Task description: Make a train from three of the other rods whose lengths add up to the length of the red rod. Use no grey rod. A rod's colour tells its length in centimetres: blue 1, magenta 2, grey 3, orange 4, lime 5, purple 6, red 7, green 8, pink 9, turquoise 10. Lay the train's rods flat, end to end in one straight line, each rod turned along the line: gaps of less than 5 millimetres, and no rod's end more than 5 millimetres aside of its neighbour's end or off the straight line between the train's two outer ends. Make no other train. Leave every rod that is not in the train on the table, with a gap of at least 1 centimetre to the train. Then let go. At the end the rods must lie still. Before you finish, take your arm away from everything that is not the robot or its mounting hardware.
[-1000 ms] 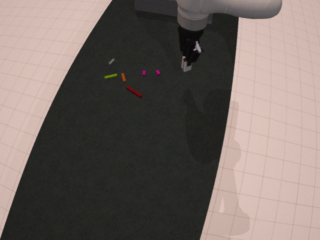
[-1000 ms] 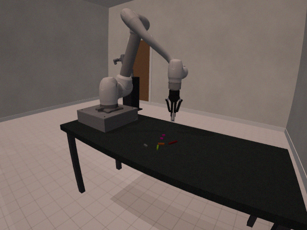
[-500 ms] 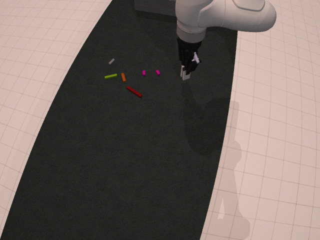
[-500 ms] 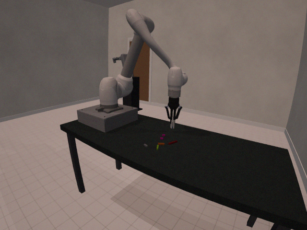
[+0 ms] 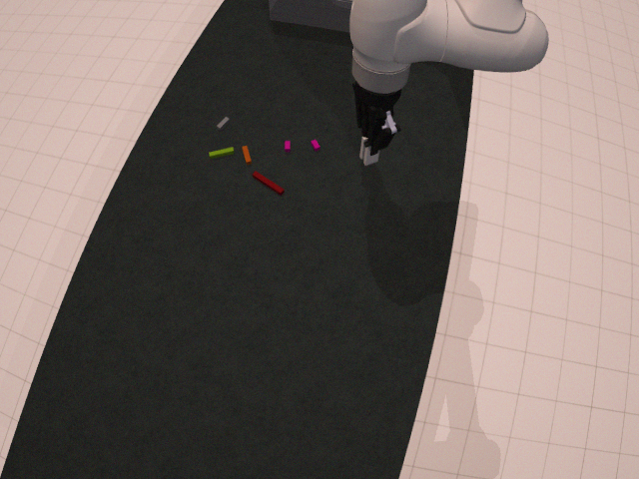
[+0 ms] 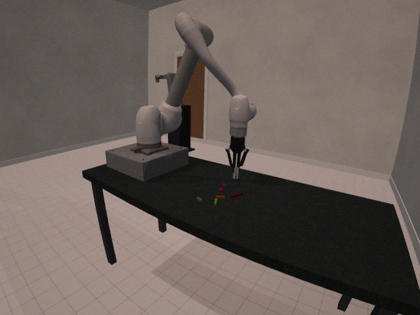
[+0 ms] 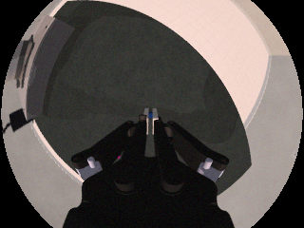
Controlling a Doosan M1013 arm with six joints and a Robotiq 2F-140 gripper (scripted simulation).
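My hand is 30 mm above the blue rod. The rest, counted from my hand: red rod: 170 mm to the right, 100 mm ahead, 40 mm below; lime rod: 280 mm to the right, 60 mm ahead, 40 mm below; orange rod: 230 mm to the right, 50 mm ahead, 40 mm below.
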